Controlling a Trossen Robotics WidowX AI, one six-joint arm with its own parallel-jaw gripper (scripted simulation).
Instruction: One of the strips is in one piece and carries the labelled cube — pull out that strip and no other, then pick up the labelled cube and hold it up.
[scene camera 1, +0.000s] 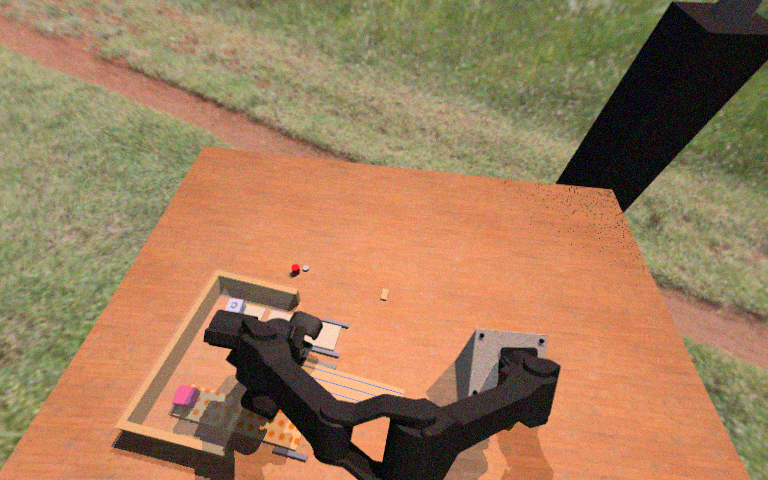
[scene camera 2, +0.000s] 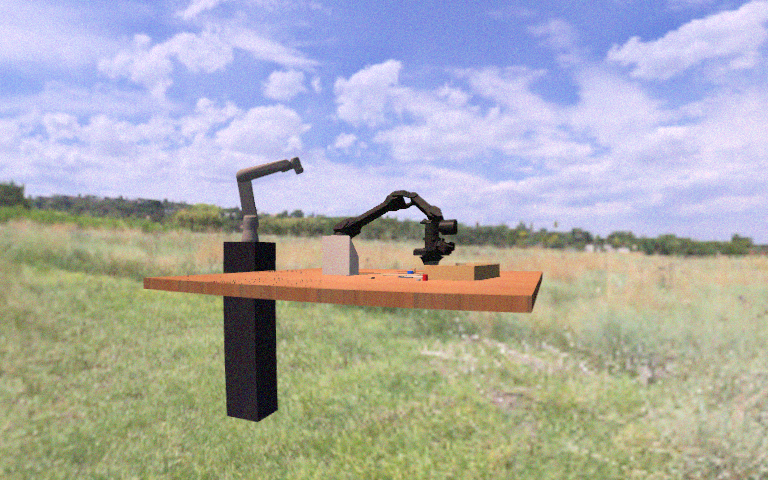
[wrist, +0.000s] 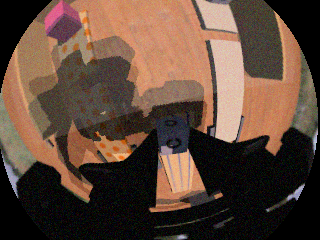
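Note:
A labelled cube (wrist: 173, 133) and a plain beige strip (wrist: 229, 104) are visible. The blue-striped strip (scene camera 1: 344, 386) is visible as well, and the wrist view also shows the blue-striped strip (wrist: 179, 166). The gripper (scene camera 1: 290, 374) is in view, also at (scene camera 2: 431, 273) and (wrist: 169, 130).

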